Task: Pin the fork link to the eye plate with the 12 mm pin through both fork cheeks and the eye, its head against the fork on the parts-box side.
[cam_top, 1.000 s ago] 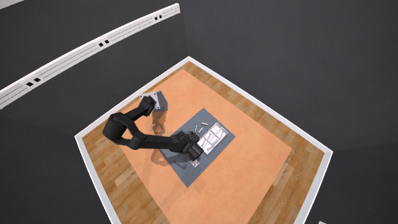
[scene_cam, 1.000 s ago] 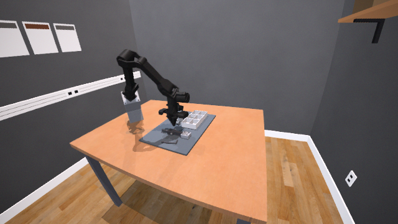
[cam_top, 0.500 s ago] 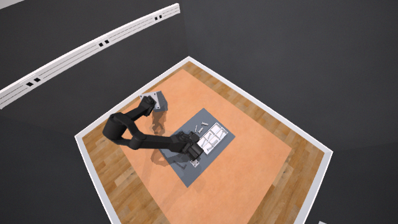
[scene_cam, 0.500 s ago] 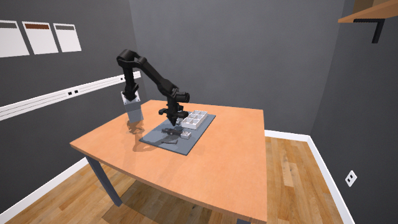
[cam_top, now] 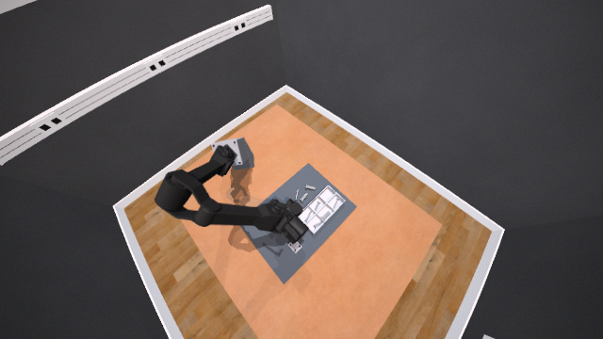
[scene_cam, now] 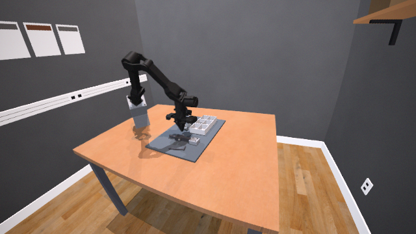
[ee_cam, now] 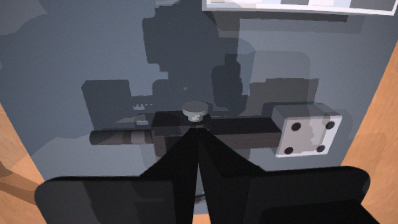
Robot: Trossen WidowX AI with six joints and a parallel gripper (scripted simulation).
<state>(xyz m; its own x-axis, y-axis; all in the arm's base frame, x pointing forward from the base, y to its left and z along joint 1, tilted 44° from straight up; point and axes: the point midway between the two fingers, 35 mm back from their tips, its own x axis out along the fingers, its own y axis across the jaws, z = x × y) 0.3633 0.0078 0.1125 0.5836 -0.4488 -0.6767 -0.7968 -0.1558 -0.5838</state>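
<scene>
The dark flat bar lies 7 cm below my hand, 3 cm to the right of it and 1 cm ahead of it. Also, from my hand: dark fork link 7 cm below, 3 cm behind, 2 cm to the right; light grey eye plate 9 cm ahead, 6 cm below, 4 cm to the right; grey mat 8 cm below, 7 cm to the left, 1 cm ahead.
</scene>
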